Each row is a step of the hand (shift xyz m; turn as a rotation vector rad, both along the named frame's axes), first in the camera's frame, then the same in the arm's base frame.
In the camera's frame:
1: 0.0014 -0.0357 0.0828 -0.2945 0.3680 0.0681
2: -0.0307 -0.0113 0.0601 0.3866 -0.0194 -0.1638
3: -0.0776 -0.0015 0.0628 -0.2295 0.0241 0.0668
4: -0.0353 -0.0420 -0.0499 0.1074 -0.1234 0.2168
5: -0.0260 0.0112 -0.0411 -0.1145 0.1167 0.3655
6: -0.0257 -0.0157 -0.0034 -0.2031 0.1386 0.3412
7: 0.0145 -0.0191 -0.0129 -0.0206 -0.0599 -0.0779
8: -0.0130 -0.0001 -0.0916 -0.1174 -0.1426 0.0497
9: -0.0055 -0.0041 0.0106 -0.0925 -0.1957 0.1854
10: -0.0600 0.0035 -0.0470 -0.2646 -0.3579 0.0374
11: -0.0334 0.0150 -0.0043 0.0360 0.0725 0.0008
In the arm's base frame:
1: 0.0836 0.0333 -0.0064 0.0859 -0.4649 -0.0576
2: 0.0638 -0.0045 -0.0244 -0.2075 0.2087 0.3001
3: 0.0716 -0.0366 -0.0592 0.0924 -0.1354 -0.1756
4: -0.0434 0.0173 -0.0576 0.2079 0.1654 0.0567
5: -0.0382 -0.0237 -0.0217 0.3709 -0.1508 0.0067
6: 0.0004 0.0005 -0.0303 0.3563 -0.2150 -0.0610
7: -0.0137 0.0235 0.0011 -0.0721 0.0396 -0.0575
8: -0.0893 -0.0084 -0.0226 0.0697 0.0647 -0.1660
9: 0.0114 0.0010 -0.0054 0.2037 0.1260 -0.1545
10: -0.0397 -0.0344 -0.0554 0.0846 0.1757 -0.4018
11: -0.0010 -0.0299 -0.0215 -0.0067 -0.0443 0.0674

